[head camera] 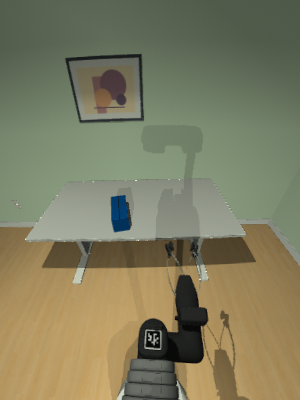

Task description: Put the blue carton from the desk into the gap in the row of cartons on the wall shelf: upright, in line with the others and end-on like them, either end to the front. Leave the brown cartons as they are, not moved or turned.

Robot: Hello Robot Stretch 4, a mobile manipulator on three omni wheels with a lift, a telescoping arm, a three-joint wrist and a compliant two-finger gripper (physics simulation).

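Observation:
The blue carton (120, 213) lies on the desk (75, 220), left of the desk's middle, its long side running from the front towards the back. My gripper (181, 248) is open and empty, its two fingertips wide apart, just in front of the desk's front edge and to the right of the carton. The wall shelf and the brown cartons do not show in this view.
A framed picture (111, 88) hangs on the green wall behind the desk. The desk's legs (80, 267) stand on the wooden floor. Shadows of the robot fall across the desk, the wall and the floor. Another wall stands at the right.

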